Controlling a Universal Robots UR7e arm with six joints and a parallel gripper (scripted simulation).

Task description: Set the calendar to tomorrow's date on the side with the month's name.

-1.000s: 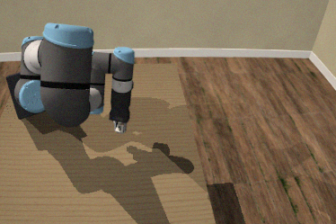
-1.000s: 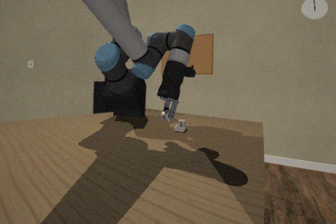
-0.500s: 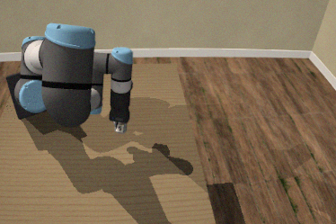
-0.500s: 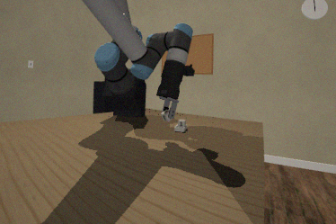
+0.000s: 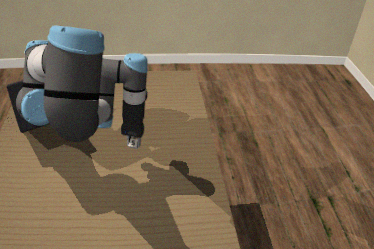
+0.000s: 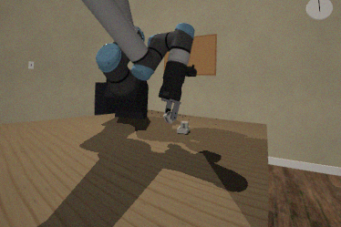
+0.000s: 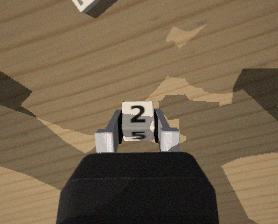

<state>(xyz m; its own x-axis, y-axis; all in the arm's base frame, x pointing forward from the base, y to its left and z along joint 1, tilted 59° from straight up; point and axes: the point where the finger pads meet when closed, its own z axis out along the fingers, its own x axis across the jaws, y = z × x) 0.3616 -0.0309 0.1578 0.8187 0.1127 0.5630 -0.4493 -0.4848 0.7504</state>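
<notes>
Now: the white digit cube 1 cm below my hand. From my hand the other things lie so: white tray 15 cm to the left, 9 cm below.
</notes>
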